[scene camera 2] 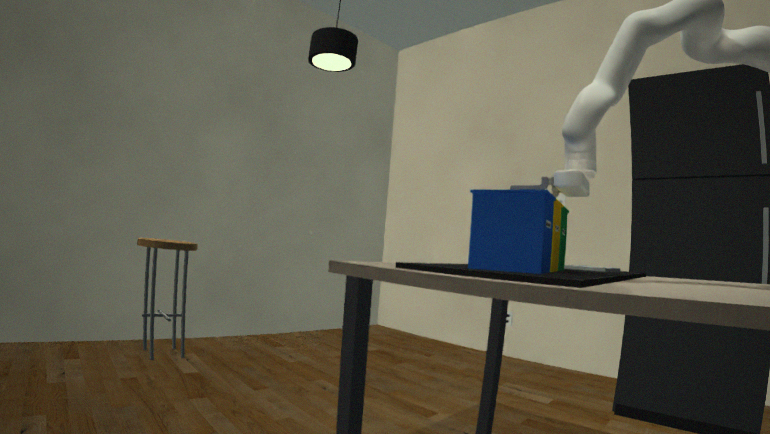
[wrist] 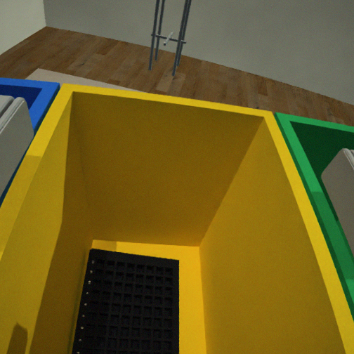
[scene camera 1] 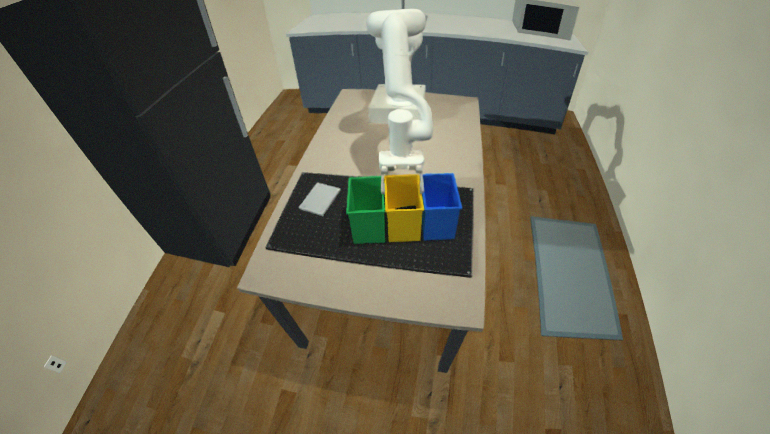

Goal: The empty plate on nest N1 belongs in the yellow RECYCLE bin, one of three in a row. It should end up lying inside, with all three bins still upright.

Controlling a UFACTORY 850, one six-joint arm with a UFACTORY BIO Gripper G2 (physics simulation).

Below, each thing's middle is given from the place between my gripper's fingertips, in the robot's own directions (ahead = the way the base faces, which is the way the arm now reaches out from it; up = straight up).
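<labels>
Gripper 3 cm past the yellow bin (scene camera 1: 404,225) and 11 cm above it. Counted from my hand: green bin (scene camera 1: 365,204) 1 cm behind, 13 cm to the right, 11 cm below; blue bin (scene camera 2: 511,230) 4 cm behind, 13 cm to the left, 11 cm below; pale nest (scene camera 1: 322,196) a fair way behind, far to the right, a fair way below. Going by their middles, of the things named here the yellow bin is the nearest to my gripper and the pale nest the farthest from it.
</labels>
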